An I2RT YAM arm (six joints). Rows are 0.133 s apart.
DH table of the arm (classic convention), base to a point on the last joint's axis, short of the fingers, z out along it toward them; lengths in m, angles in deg. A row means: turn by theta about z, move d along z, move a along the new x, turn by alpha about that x. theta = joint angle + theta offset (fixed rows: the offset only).
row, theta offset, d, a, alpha
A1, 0, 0.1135, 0.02, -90
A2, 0, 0, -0.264, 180
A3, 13.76, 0, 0.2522, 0
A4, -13.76, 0, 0.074, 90
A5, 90, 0, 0, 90
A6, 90, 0.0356, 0, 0
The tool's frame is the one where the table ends.
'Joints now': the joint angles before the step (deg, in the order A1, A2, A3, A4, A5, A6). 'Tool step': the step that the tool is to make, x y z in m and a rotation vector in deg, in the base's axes. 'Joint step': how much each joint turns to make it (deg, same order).
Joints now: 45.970, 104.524, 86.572, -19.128, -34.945, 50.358
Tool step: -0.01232, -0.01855, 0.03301, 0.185, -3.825, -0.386
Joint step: -0.471, -5.424, 0.545, -4.628, 1.481, -2.601
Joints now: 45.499, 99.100, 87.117, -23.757, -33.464, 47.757
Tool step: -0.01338, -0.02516, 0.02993, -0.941, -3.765, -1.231
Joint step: -1.085, -5.729, 0.423, -5.817, 2.055, -3.104
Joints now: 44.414, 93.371, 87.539, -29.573, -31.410, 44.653
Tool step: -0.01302, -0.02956, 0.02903, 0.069, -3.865, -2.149
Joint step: -1.867, -5.947, 0.218, -4.486, 1.713, -2.309
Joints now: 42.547, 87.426, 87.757, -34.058, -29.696, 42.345
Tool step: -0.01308, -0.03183, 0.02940, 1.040, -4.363, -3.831
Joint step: -2.482, -5.890, 0.561, -3.065, 2.257, -1.210
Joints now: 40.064, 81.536, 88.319, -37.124, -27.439, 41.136
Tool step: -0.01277, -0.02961, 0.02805, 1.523, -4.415, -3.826
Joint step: -2.770, -4.793, 1.665, -2.500, 1.676, -0.983
